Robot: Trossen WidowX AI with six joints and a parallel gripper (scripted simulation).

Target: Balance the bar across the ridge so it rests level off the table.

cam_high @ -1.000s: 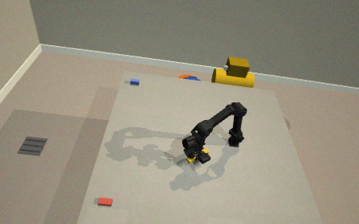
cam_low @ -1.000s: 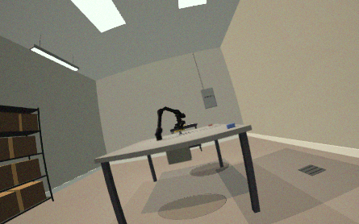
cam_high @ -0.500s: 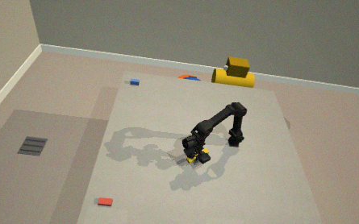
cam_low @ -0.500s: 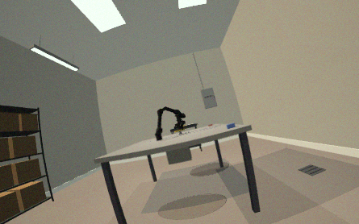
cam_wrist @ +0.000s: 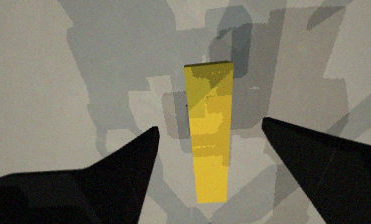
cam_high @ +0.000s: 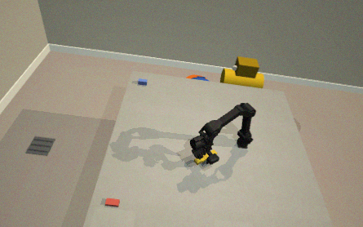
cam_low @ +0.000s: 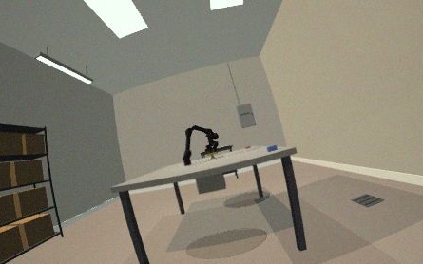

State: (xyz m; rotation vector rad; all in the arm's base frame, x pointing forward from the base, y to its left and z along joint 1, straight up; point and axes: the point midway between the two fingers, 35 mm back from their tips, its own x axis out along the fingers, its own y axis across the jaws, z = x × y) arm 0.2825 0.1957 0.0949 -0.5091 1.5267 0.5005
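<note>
The yellow bar is 20 mm behind my gripper tip, 20 mm to the right of it and 10 mm below it. The rest, counted from my gripper tip: red block: 460 mm ahead, 300 mm to the left, 50 mm below; blue block: 460 mm ahead, 700 mm to the right, 40 mm below.
</note>
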